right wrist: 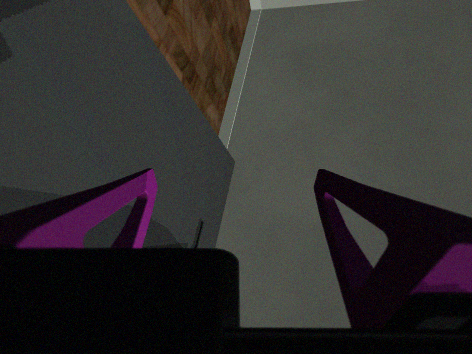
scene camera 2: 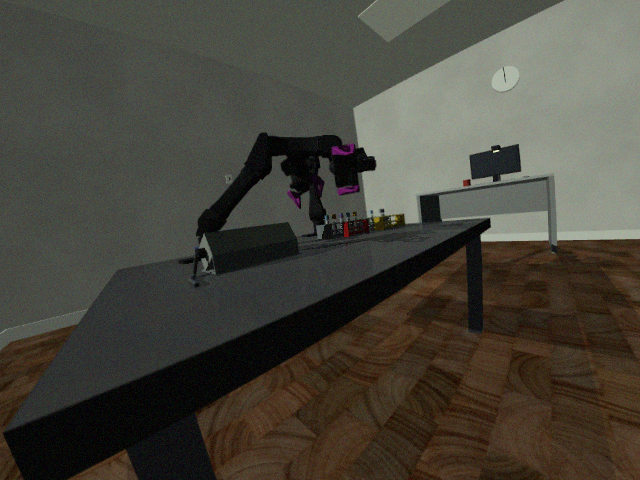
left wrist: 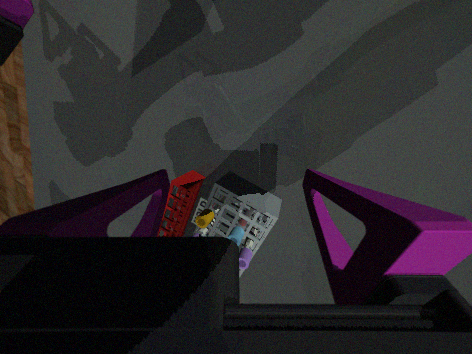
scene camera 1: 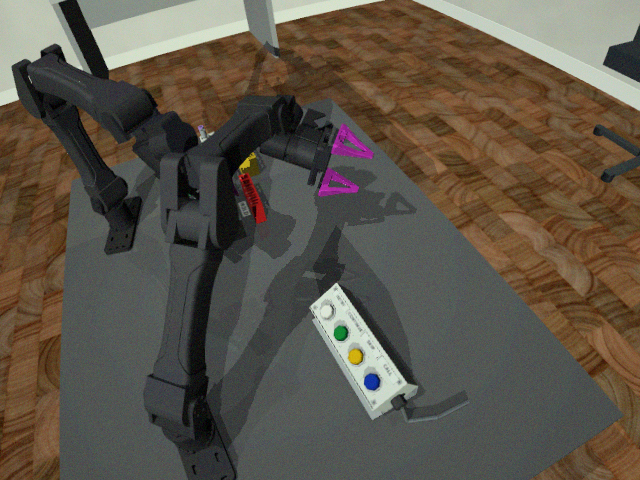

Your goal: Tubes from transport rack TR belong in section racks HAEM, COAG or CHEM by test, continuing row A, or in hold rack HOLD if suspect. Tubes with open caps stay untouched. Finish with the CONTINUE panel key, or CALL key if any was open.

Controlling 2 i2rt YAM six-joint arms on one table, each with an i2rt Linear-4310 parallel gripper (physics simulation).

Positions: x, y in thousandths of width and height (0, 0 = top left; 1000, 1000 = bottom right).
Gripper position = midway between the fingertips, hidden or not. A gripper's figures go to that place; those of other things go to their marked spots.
Labels:
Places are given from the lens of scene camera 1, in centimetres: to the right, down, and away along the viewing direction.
my right gripper (scene camera 1: 571, 361): 9, -13, 74
button box (scene camera 1: 595, 793): 9, 22, 60

